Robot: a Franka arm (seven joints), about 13 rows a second.
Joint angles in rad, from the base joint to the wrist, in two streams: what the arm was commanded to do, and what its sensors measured. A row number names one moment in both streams.
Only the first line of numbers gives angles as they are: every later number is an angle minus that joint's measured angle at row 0.
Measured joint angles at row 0:
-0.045, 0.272, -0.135, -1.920, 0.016, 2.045, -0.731
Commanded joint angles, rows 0 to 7:
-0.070, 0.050, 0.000, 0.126, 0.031, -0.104, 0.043
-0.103, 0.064, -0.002, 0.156, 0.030, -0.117, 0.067
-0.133, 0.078, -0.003, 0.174, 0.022, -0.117, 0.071
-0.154, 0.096, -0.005, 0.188, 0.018, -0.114, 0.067
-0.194, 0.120, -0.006, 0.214, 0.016, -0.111, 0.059
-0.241, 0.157, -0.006, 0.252, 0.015, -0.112, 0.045
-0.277, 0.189, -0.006, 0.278, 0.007, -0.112, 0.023
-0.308, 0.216, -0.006, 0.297, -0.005, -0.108, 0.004
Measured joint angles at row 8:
-0.242, 0.137, -0.015, 0.207, 0.008, -0.086, 0.035
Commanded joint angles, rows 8 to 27:
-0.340, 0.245, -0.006, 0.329, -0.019, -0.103, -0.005
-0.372, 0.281, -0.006, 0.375, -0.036, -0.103, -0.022
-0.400, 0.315, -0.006, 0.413, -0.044, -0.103, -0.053
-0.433, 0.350, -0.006, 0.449, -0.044, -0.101, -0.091
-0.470, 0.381, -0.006, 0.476, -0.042, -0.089, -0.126
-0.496, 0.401, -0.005, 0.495, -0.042, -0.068, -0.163
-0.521, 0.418, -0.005, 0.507, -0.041, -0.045, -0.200
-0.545, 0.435, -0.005, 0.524, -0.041, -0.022, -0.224
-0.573, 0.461, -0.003, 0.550, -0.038, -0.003, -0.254
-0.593, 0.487, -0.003, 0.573, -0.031, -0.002, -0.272
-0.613, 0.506, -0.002, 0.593, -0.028, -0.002, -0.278
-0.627, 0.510, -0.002, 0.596, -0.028, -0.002, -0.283
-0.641, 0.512, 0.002, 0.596, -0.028, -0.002, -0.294
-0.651, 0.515, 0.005, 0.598, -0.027, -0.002, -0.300
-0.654, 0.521, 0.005, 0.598, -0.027, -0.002, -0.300
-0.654, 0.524, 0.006, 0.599, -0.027, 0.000, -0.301
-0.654, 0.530, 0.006, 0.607, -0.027, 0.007, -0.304
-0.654, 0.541, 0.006, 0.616, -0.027, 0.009, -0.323
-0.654, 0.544, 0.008, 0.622, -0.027, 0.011, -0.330
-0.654, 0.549, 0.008, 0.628, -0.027, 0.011, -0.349
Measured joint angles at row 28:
-0.638, 0.520, -0.006, 0.578, -0.033, 0.011, -0.303
